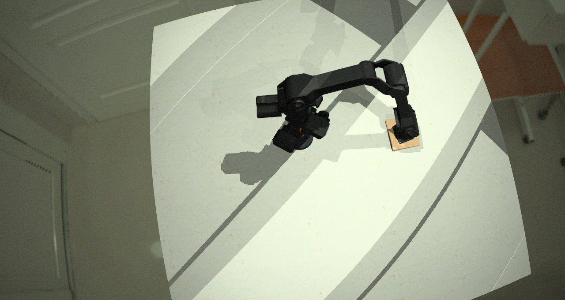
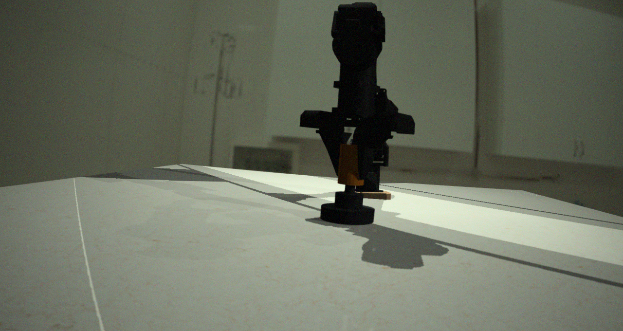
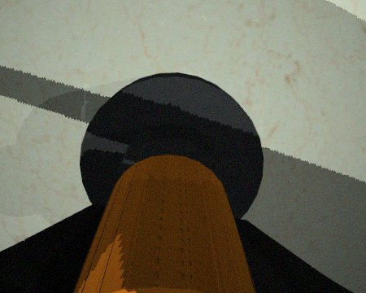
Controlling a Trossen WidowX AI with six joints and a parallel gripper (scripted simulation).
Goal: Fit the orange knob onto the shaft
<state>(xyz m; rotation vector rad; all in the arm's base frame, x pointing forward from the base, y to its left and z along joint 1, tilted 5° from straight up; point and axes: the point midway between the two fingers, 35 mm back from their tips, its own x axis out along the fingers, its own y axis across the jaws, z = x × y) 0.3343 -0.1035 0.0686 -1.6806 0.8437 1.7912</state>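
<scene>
My gripper tip is 40 mm above the pedestal. Also, from my gripper tip: orange knob: 20 mm above.
</scene>
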